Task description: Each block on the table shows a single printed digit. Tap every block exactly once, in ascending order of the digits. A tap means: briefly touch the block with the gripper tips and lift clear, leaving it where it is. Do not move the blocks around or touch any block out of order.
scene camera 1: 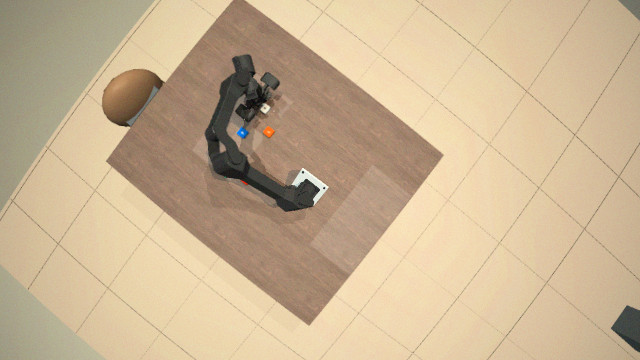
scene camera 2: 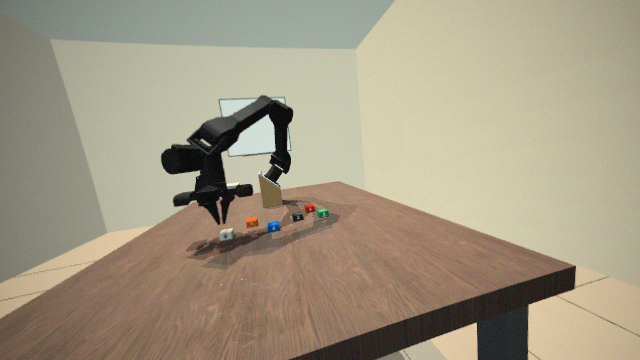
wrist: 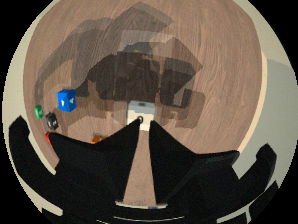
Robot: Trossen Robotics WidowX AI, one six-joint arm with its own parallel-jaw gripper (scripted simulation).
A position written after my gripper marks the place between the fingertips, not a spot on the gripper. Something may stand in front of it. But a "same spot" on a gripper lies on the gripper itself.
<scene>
my gripper: scene camera 1; scene camera 2; wrist 145, 123
same spot on my gripper: (scene camera 1: 244, 112) = (scene camera 2: 242, 185)
</scene>
